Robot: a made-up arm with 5 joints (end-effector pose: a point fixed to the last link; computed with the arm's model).
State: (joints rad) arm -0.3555 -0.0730 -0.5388 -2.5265 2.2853
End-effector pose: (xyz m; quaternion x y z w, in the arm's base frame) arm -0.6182 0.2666 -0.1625 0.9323 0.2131 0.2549 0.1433
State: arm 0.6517 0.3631 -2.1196 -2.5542 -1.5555
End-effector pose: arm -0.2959 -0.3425 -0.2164 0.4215 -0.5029 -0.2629 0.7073
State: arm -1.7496 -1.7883 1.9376 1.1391 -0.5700
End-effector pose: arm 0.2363 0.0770 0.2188 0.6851 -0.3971 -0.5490 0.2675
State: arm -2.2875 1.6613 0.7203 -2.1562 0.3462
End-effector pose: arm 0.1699 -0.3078 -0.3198 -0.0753 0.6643 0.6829 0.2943
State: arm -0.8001 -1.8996 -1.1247 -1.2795 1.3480
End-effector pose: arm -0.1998 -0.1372 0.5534 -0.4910 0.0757 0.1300 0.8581
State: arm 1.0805 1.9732 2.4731 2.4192 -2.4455
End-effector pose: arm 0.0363 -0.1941 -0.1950 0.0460 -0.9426 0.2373 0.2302
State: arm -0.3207 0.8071 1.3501 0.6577 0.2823
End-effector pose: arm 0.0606 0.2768 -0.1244 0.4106 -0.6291 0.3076 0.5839
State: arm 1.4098 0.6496 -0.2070 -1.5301 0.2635
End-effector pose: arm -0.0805 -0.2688 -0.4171 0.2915 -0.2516 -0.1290 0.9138
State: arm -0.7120 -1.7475 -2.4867 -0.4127 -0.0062
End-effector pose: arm 0.1278 -0.0538 0.4262 -0.5658 0.3362 0.5024 0.5607
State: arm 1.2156 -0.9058 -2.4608 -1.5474 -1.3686
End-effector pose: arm -0.1521 -0.3613 0.4856 -0.4606 -0.3935 0.0853 0.7910
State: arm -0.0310 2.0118 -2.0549 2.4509 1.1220
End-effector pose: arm 0.1653 -0.3128 -0.0053 -0.4735 -0.1646 0.3019 0.8109
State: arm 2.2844 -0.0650 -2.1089 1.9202 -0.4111
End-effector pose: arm 0.2364 -0.0505 0.0234 0.9235 0.1947 -0.2273 0.2398
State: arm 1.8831 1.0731 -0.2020 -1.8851 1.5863
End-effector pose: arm 0.0263 -0.0303 -0.4909 0.3208 -0.5571 -0.4005 0.6529
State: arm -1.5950 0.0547 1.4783 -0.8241 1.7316
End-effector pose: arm 0.3233 0.3779 -0.2016 0.1219 0.3882 0.9131 0.0267
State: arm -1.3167 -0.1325 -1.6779 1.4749 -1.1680
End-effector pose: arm -0.0868 0.1711 -0.0120 -0.1276 0.9806 0.0377 0.1440
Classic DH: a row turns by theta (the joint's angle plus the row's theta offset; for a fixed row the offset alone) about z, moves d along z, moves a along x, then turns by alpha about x. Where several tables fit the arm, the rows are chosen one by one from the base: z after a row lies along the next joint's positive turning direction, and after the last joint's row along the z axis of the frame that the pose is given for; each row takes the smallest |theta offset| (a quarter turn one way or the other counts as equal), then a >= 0, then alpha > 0; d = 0 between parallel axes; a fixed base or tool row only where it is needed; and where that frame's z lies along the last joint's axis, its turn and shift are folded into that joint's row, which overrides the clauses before.
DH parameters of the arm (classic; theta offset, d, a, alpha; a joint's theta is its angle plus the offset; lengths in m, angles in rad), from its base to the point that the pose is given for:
joint 1: 0 0.12 -0.0947 1.5708
joint 2: -1.5708 -0.0671 0.0804 -1.5708
joint 3: 1.5708 -0.2748 0.0537 -1.5708
joint 4: -1.5708 -0.1761 0.1119 1.5708
joint 5: 0 0.1975 -0.0978 -1.5708
tool (fixed): 0 -0.0373 0 0

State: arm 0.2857 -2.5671 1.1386 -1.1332 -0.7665
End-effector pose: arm 0.1286 0.2164 0.5116 0.1677 -0.6625 0.6815 0.2618
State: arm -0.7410 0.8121 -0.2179 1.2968 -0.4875
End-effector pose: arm 0.0443 0.0131 -0.1060 -0.4258 0.0976 0.1097 0.8928
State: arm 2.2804 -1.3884 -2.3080 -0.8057 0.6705
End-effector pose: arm 0.0184 0.0487 0.5252 0.0516 0.6030 -0.6981 0.3827
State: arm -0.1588 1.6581 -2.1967 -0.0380 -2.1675
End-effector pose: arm -0.1484 0.1191 -0.0331 0.3136 0.0736 -0.8685 0.3769
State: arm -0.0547 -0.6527 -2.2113 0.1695 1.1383
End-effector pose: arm -0.0959 -0.0790 0.3518 -0.5278 -0.0196 0.7062 0.4715
